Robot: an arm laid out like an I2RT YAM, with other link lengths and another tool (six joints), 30 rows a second.
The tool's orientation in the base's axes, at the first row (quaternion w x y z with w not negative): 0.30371, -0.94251, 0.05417, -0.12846
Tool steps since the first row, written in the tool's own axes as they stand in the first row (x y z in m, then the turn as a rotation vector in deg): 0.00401, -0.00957, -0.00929, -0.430, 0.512, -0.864; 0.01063, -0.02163, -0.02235, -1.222, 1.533, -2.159; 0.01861, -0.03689, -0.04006, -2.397, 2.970, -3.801; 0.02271, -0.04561, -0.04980, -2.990, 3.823, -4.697; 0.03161, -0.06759, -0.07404, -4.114, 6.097, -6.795; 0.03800, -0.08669, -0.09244, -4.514, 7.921, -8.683
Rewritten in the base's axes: 0.00153, 0.00184, 0.01372, -0.663, -0.820, 0.286; 0.00459, 0.00311, 0.03240, -1.805, -2.227, 0.535; 0.00776, 0.00414, 0.05687, -3.421, -4.096, 0.731; 0.00923, 0.00502, 0.07047, -4.258, -5.180, 0.808; 0.01164, 0.00767, 0.10419, -5.970, -7.991, 0.881; 0.01318, 0.01171, 0.13112, -6.918, -10.450, 1.205
